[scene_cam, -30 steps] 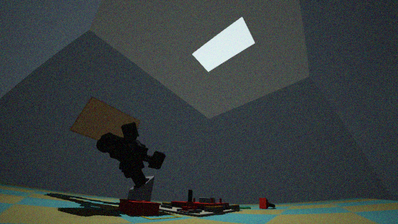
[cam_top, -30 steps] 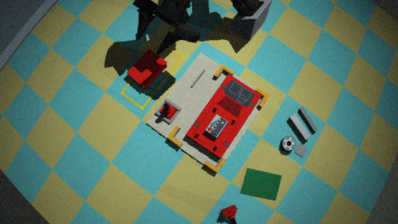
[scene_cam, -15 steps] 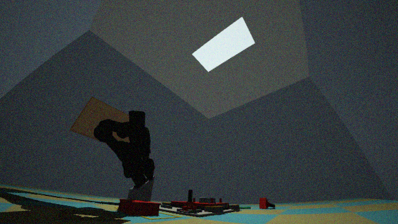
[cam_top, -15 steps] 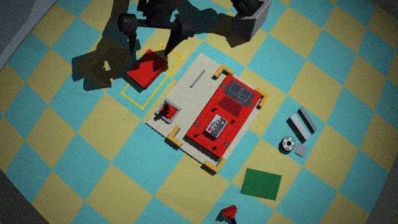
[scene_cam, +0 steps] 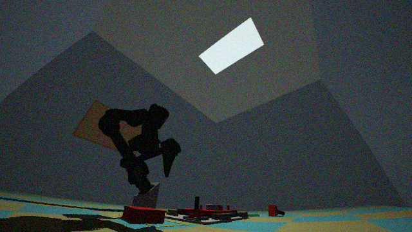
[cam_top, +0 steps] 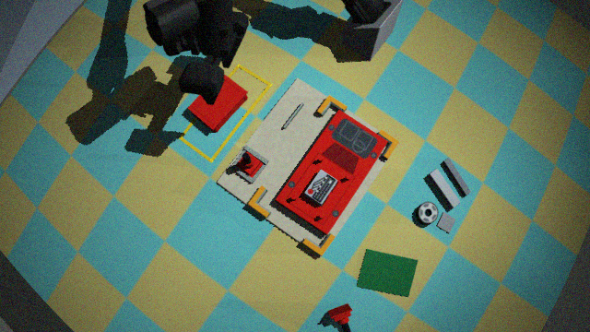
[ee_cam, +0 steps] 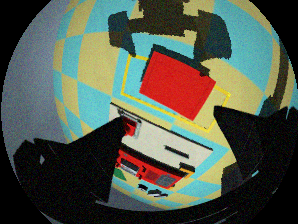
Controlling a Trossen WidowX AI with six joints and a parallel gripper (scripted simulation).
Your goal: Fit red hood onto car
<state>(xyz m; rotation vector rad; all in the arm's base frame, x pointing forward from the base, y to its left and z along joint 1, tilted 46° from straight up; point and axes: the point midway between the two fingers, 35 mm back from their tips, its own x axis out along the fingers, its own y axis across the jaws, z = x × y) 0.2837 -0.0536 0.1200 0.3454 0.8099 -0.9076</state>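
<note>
Right now my gripper tip is 7 cm above the red hood, 1 cm to the left of it and 1 cm short of it. Round my gripper tip: grey engine block (25 cm to the left, 6 cm below, 2 cm ahead); jig (21 cm to the left, 8 cm below).
</note>
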